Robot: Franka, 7 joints.
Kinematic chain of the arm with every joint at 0, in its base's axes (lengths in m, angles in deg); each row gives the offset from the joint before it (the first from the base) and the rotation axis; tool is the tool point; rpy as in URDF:
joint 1: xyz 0 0 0.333 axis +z
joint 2: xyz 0 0 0 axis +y
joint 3: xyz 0 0 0.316 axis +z
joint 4: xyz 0.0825 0 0 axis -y
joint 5: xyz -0.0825 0 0.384 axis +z
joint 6: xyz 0 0 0 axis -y
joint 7: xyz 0.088 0 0 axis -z
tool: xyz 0 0 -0.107 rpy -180 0 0
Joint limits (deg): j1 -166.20..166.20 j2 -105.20..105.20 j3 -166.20..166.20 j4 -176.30..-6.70 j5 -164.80..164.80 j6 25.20..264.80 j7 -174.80..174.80
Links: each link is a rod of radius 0.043 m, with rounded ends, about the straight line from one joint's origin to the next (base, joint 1, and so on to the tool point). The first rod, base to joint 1, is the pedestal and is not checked.
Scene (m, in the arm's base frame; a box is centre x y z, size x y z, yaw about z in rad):
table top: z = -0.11
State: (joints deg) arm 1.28 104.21 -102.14 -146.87 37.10 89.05 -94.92
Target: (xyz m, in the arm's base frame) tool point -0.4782 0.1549 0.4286
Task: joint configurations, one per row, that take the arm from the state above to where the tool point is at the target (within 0.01 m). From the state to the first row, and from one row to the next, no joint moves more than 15 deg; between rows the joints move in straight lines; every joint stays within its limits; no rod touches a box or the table.
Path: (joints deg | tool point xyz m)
1: -12.68 101.61 -102.43 -144.52 37.53 92.53 -94.92 | -0.1454 -0.3413 0.3633
2: -26.64 99.01 -102.73 -142.18 37.95 96.01 -94.92 | -0.2243 -0.3203 0.3685
3: -40.60 96.41 -103.02 -139.83 38.38 99.49 -94.92 | -0.3004 -0.2804 0.3748
4: -54.57 93.81 -103.32 -137.48 38.80 102.97 -94.92 | -0.3691 -0.2215 0.3825
5: -68.53 91.20 -103.61 -135.14 39.23 106.46 -94.92 | -0.4254 -0.1452 0.3916
6: -82.49 88.60 -103.90 -132.79 39.65 109.94 -94.92 | -0.4648 -0.0543 0.4023
7: -96.45 86.00 -104.20 -130.44 40.08 113.42 -94.92 | -0.4835 0.0474 0.4146
8: -110.41 83.40 -104.49 -128.10 40.51 116.90 -94.92 | -0.4782 0.1549 0.4286

